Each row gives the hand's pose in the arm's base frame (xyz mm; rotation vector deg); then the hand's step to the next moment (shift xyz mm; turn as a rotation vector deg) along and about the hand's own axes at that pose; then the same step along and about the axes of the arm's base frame.
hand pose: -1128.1 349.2 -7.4 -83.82 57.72 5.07
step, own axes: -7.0 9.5 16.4 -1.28 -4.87 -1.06
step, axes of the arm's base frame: -1.8 19.1 -6.4 1.66 -1.11 4.74
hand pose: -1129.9 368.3 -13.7 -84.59 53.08 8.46
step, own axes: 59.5 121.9 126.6 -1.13 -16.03 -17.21
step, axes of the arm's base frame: 20.4 104.1 -152.2 1.50 -17.15 16.06
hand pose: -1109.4 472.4 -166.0 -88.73 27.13 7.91
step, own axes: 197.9 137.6 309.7 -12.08 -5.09 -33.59
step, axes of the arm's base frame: 190.4 266.4 -216.3 -15.89 -30.50 10.83
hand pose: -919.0 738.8 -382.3 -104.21 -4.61 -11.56
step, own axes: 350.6 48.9 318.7 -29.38 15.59 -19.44
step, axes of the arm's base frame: 382.6 277.1 -60.9 -28.20 -21.24 -15.43
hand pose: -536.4 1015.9 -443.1 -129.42 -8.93 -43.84
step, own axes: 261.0 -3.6 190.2 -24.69 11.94 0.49
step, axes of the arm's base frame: 302.7 103.0 45.3 -16.01 -5.54 -21.57
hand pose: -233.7 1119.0 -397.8 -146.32 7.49 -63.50
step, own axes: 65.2 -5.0 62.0 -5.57 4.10 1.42
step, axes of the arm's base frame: 89.5 7.7 7.6 -2.59 -2.19 -6.19
